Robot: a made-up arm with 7 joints. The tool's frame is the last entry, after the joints. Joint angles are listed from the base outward. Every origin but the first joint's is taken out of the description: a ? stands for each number. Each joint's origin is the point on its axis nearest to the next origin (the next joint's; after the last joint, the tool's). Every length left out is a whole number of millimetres.
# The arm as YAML. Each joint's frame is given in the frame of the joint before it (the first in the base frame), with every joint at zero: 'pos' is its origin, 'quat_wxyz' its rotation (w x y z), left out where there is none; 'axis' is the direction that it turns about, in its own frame. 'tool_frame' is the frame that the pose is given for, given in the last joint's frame.
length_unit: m
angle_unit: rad
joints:
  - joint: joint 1
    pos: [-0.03, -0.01, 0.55]
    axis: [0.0, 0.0, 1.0]
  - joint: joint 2
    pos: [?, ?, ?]
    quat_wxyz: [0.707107, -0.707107, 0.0, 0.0]
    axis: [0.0, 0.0, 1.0]
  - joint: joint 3
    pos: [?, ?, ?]
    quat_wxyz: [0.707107, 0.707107, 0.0, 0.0]
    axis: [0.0, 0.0, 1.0]
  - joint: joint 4
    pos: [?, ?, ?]
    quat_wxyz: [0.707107, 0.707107, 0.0, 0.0]
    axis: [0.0, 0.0, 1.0]
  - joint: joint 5
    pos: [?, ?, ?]
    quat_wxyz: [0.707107, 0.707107, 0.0, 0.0]
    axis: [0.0, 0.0, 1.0]
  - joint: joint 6
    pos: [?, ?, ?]
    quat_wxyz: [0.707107, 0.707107, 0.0, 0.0]
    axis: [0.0, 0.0, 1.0]
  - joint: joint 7
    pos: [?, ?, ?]
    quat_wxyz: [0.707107, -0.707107, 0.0, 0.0]
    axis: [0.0, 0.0, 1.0]
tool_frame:
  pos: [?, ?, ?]
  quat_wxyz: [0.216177, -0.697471, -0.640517, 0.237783]
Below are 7 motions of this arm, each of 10 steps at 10 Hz.
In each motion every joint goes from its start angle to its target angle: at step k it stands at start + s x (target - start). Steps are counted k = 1, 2, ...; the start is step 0. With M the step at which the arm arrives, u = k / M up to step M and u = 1 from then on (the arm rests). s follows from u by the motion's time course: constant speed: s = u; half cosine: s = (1 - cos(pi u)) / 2; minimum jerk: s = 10 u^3 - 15 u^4 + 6 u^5.
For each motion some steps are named. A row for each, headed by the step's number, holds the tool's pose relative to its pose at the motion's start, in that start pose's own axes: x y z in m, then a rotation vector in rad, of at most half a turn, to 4 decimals.
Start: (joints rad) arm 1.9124 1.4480 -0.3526 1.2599 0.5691 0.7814 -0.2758
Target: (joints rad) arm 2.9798 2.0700 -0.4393 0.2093 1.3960 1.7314 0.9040
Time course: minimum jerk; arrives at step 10
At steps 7, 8, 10:
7: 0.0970 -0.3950 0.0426 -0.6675 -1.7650 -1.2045
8: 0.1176 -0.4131 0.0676 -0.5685 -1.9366 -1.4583
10: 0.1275 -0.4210 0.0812 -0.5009 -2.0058 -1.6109

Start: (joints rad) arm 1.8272 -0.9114 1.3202 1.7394 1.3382 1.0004 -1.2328
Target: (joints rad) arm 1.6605 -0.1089 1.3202 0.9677 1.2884 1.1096 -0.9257
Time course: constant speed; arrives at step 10
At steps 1, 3, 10:
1: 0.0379 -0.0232 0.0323 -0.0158 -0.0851 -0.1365
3: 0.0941 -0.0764 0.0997 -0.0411 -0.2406 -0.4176
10: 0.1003 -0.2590 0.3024 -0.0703 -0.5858 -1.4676

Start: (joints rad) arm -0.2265 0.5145 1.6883 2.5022 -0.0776 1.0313 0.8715
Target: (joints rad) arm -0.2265 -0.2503 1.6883 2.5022 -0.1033 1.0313 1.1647
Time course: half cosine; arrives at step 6
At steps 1, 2, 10:
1: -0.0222 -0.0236 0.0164 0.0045 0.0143 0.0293
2: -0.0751 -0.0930 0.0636 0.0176 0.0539 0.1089
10: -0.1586 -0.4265 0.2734 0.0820 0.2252 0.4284

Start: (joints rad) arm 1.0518 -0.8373 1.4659 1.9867 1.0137 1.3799 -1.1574
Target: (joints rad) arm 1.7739 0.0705 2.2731 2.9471 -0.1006 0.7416 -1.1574
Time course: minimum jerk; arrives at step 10
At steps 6, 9, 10:
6: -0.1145 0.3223 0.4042 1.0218 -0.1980 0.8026
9: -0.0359 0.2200 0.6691 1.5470 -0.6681 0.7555
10: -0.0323 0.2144 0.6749 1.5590 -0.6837 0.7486

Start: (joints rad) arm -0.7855 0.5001 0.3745 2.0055 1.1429 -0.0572 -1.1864
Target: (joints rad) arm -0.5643 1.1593 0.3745 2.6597 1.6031 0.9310 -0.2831
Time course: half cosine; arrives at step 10
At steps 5, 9, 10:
5: -0.0744 -0.1280 -0.0228 -0.2599 -0.0581 -0.8990
9: -0.1420 -0.2169 -0.0061 -0.6067 -0.0554 -1.6550
10: -0.1450 -0.2207 -0.0043 -0.6275 -0.0521 -1.6901

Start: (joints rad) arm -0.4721 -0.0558 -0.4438 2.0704 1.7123 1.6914 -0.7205
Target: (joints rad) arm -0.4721 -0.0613 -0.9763 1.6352 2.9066 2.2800 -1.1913
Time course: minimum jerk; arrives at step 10
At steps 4, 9, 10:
4: 0.0092 0.0302 0.0483 0.2517 0.2355 -0.0255
9: -0.0188 0.1053 0.1926 0.8952 0.7588 0.4363
10: -0.0196 0.1060 0.1948 0.9027 0.7652 0.4469

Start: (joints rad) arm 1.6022 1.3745 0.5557 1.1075 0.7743 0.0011 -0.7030
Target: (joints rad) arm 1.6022 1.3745 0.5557 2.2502 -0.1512 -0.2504 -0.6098
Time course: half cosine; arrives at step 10
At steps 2, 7, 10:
2: -0.0016 0.0469 -0.0155 0.1312 0.0278 0.0688
7: -0.0264 0.3835 0.0519 1.0936 0.0288 0.6433
10: -0.0378 0.4538 0.1226 1.3601 -0.0405 0.8357

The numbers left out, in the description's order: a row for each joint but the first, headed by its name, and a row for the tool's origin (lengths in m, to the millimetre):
joint 2: -0.01 0.0 0.0
joint 3: -0.02 -0.36 0.0
joint 4: 0.06 0.04 0.0
joint 5: 0.07 -0.28 0.0
joint 6: 0.01 0.01 0.0
joint 7: 0.08 0.1 0.0
tool: -0.02 -0.02 0.0

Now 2 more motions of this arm.
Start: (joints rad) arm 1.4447 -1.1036 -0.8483 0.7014 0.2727 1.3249 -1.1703
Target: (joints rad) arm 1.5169 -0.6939 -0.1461 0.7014 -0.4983 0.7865 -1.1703
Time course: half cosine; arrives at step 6
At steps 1, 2, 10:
1: 0.0024 0.0054 -0.0121 -0.0828 -0.0060 0.0588
2: 0.0072 0.0202 -0.0482 -0.2956 -0.0015 0.2351
10: -0.0286 0.0484 -0.2459 -0.8713 0.3682 1.1192

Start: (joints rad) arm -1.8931 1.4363 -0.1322 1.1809 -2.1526 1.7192 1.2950
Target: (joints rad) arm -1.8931 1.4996 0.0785 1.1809 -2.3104 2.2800 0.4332
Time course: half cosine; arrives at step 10
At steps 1, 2, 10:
1: 0.0016 0.0010 0.0002 0.0033 0.0031 0.0212
2: 0.0064 0.0040 0.0009 0.0114 0.0117 0.0824
10: 0.0813 0.0499 0.0230 -0.0842 0.1015 0.7935

